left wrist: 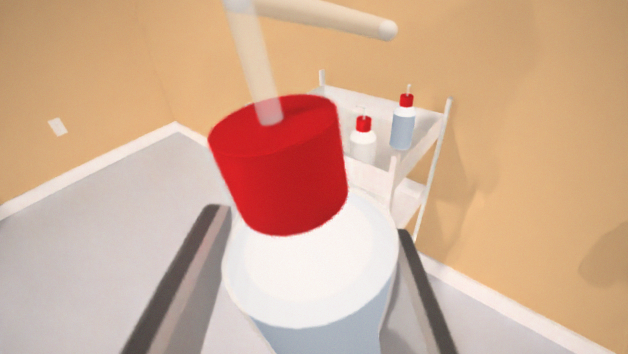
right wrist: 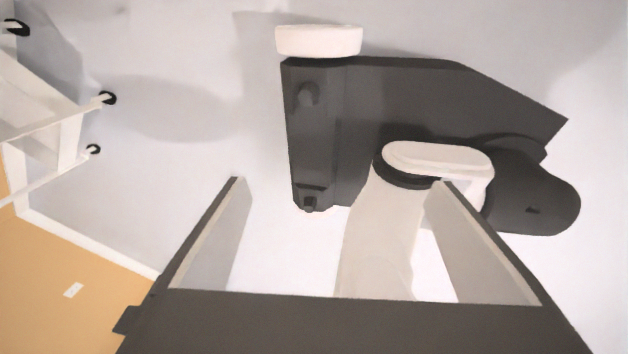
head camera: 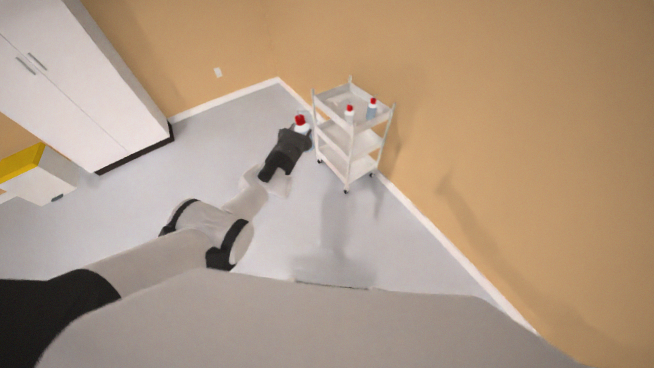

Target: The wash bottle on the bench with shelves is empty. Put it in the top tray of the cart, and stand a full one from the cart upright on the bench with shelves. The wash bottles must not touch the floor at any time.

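Frame: origin at the robot's base, x ahead, y left, z up, level; centimetres.
Where they show: left gripper, fingertip midpoint: (left wrist: 306, 234) (head camera: 302, 127); right gripper, fingertip midpoint: (right wrist: 336, 190).
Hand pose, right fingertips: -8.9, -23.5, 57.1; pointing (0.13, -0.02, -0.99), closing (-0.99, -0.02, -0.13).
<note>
Each offset is from my right fingertips to the top centre of the thing, as dx, dy, dz.
My left gripper (head camera: 301, 131) (left wrist: 306, 234) is shut on a wash bottle {+59.2, +38.3, +51.3} (head camera: 300, 120) (left wrist: 310, 280) with a red cap and blue-grey liquid. It holds the bottle slightly tilted in the left wrist view, above the floor and left of the cart in the head view. The white cart (head camera: 329, 111) (left wrist: 393, 180) (right wrist: 70, 145) bears two upright wash bottles in its top tray: a whitish, empty-looking one {+105.2, +21.8, +26.7} (head camera: 349, 116) (left wrist: 363, 145) and one with blue-grey liquid {+114.3, +6.9, +26.7} (head camera: 371, 111) (left wrist: 402, 131). My right gripper (right wrist: 336, 190) is open and empty. The bench with shelves does not show.
A tall white cabinet (head camera: 75, 85) stands at the upper left of the head view. A low white unit with a yellow top (head camera: 22, 161) is below it. The cart stands near the tan wall (head camera: 475, 125). The robot's base (right wrist: 410, 100) shows in the right wrist view.
</note>
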